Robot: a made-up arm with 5 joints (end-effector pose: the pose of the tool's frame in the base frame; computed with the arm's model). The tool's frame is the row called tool.
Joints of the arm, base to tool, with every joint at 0 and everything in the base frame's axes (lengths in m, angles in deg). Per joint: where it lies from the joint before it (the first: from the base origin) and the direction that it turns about. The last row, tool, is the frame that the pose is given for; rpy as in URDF.
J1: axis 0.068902 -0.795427 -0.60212 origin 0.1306 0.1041 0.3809
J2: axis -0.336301 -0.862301 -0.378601 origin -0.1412 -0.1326 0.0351
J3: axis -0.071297 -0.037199 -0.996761 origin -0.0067 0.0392 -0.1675
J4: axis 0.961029 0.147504 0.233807 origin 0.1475 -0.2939 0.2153
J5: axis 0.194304 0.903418 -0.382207 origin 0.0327 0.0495 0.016
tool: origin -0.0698 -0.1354 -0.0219 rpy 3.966 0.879 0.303
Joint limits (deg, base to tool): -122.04..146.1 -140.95..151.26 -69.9..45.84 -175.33..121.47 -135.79..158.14
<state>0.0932 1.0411 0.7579 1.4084 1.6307</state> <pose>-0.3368 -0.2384 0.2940 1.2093 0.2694 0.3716</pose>
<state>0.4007 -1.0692 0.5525 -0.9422 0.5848</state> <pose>-0.0463 -0.2770 0.3932 -0.5770 0.9654 -0.6739</pose>
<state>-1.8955 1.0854 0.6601 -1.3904 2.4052</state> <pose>0.4436 -0.0728 0.5194 -0.3182 0.7148 -1.9932</pose>
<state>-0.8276 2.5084 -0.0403 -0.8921 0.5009</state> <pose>-0.1087 -0.2460 0.5554 -0.4352 -1.5145 -1.2309</pose>
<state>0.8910 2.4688 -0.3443 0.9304 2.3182</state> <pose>-0.3540 0.2784 0.0750 0.7808 -0.5116 -0.9212</pose>
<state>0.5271 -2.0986 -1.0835 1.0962 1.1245</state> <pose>0.0303 0.3079 0.0646 -0.6720 -1.6999 -1.7162</pose>
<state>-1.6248 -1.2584 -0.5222 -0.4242 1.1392</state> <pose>0.1168 -0.0787 0.1794 0.7515 -2.4606 -1.1407</pose>
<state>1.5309 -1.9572 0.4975 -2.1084 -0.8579</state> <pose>0.1165 -0.1377 0.1765 -1.5400 -0.2001 0.5686</pose>
